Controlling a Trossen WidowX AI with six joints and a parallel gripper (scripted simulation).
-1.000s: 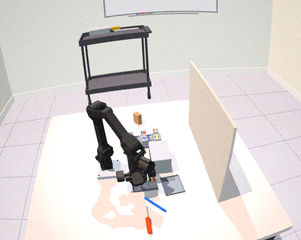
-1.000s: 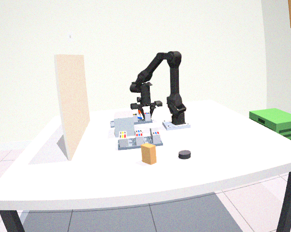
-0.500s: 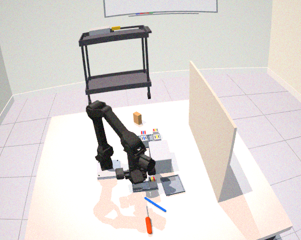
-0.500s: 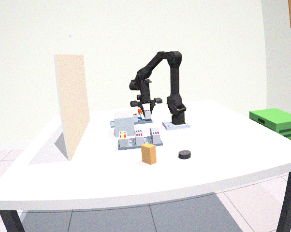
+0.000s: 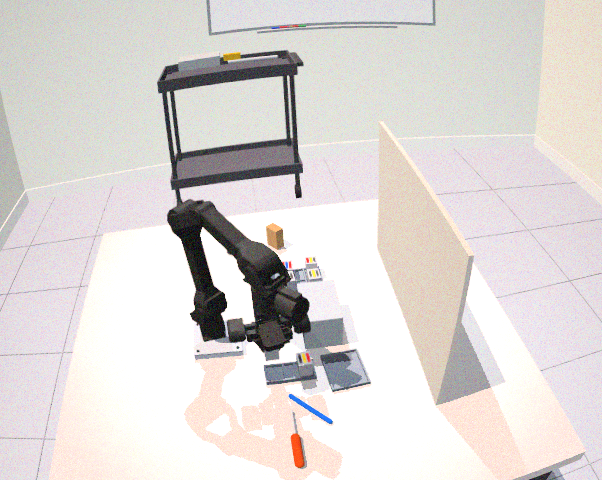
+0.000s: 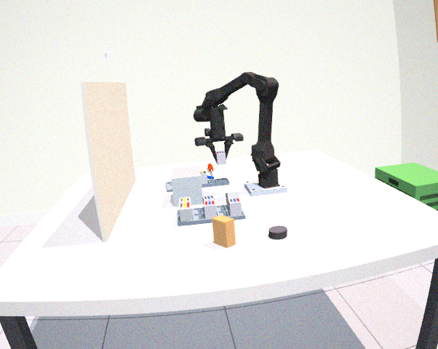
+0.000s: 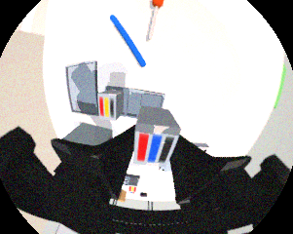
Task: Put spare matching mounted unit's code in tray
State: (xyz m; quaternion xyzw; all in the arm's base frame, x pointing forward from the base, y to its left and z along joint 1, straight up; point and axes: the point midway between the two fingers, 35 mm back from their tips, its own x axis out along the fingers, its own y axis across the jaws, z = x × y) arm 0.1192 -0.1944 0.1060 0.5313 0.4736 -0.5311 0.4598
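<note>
My gripper tip is now 17 cm short of the grey tray, 5 cm to the left of it and 9 cm above it. The rest, counted from my gripper tip: blue stick (5 cm ahead, 15 cm to the right, 9 cm below); grey box-like unit (17 cm ahead, 14 cm to the left, 4 cm below); rack (4 cm ahead, 1 cm to the right, 9 cm below).
</note>
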